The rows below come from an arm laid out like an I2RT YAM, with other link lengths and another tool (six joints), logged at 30 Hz.
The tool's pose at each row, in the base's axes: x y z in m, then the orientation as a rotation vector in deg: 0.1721, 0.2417, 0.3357, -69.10, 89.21, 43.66; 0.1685, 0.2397, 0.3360, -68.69, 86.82, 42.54; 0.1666, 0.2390, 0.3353, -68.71, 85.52, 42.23; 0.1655, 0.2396, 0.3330, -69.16, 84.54, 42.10; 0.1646, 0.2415, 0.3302, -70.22, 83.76, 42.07; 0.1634, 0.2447, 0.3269, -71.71, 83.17, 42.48; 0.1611, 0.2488, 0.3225, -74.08, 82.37, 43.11; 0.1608, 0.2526, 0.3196, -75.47, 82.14, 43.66; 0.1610, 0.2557, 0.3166, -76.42, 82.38, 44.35; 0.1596, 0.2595, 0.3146, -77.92, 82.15, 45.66; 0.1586, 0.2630, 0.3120, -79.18, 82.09, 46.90; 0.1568, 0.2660, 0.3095, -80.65, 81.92, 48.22; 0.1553, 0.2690, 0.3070, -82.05, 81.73, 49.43
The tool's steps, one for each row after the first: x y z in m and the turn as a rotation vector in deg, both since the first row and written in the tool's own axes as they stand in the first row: 0.0004, 0.0028, -0.0030, 0.95, -1.67, -1.74; 0.0014, 0.0044, -0.0040, 1.12, -2.52, -2.64; 0.0034, 0.0058, -0.0031, 0.91, -2.97, -3.45; 0.0054, 0.0075, -0.0008, 0.27, -2.97, -4.34; 0.0075, 0.0099, 0.0027, -0.93, -2.72, -5.07; 0.0104, 0.0138, 0.0070, -2.81, -2.20, -6.16; 0.0119, 0.0155, 0.0112, -4.03, -1.75, -6.55; 0.0137, 0.0165, 0.0150, -5.05, -1.25, -6.44; 0.0143, 0.0192, 0.0186, -6.82, -0.92, -6.49; 0.0157, 0.0214, 0.0222, -8.39, -0.57, -6.39; 0.0171, 0.0243, 0.0251, -10.15, -0.20, -6.37; 0.0185, 0.0268, 0.0281, -11.79, 0.17, -6.39
